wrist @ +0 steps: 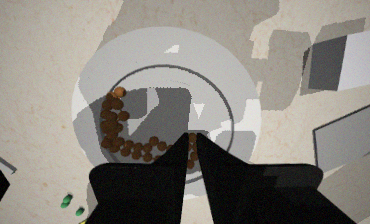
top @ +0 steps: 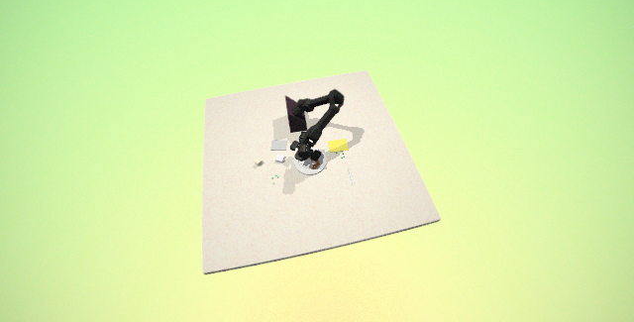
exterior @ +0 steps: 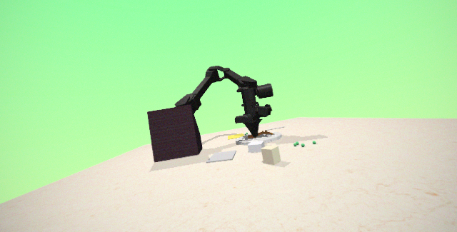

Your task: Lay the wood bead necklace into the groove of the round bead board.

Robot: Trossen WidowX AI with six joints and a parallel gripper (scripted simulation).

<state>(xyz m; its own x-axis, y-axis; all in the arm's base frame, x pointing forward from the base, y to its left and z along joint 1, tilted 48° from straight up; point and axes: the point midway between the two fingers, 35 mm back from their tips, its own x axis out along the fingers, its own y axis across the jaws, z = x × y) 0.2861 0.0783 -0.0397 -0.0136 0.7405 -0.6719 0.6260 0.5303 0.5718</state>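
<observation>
The round white bead board is 2 cm to the left of my gripper tip, 1 cm below it and 1 cm ahead of it. Also, from my gripper tip: thin white strip: 25 cm to the left, 16 cm ahead, 1 cm below; then yellow card: 22 cm to the left, 7 cm behind, 1 cm below; then grey flat plate: 16 cm to the right, 14 cm behind, 1 cm below.
</observation>
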